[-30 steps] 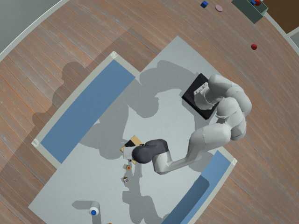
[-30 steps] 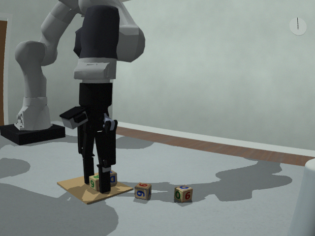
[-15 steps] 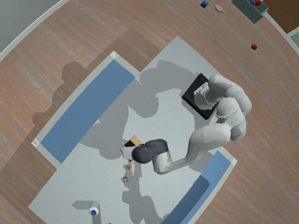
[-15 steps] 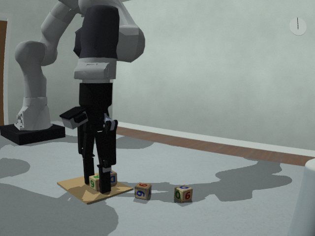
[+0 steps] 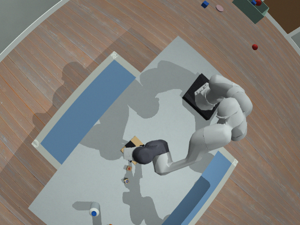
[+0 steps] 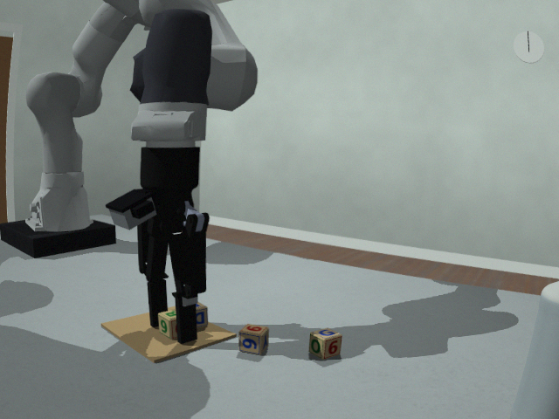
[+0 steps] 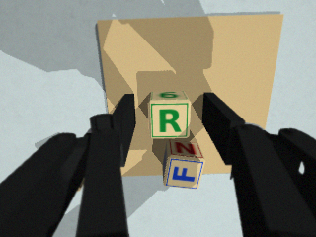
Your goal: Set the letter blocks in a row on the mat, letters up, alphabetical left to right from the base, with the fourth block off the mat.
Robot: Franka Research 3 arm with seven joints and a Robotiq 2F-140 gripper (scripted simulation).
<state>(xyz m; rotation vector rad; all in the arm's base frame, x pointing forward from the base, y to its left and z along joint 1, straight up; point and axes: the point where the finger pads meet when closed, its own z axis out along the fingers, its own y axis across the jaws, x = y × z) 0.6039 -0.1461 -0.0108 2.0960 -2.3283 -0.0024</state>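
Now: hand 30 mm above the tan mat and 20 mm past it. Round my hand: block (50 mm to the left, 20 mm below, 10 mm behind).
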